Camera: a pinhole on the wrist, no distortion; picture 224 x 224 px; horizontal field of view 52.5 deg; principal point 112.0 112.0 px. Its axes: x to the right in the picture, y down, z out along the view. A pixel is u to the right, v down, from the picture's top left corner.
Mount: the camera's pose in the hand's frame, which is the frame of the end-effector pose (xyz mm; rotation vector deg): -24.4 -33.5 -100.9 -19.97 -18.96 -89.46
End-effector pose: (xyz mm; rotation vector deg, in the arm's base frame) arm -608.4 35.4 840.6 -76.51 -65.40 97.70
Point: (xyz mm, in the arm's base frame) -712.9 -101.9 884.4
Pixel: 169.9 22.3
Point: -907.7 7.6 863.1
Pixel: 201.2 148.8
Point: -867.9 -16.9 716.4
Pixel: 109.2 159.1
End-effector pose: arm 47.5 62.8 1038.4 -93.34 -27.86 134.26
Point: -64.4 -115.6 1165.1
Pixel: 98.3 23.6
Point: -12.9 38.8 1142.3
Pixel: 198.8 43.7
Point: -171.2 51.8 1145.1
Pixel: 214.4 113.5
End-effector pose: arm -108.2 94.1 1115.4 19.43 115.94 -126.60
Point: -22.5 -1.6 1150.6
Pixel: 179.0 20.6
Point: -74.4 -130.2 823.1
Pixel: 8.8 135.3
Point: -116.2 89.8 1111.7
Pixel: 135.4 176.1
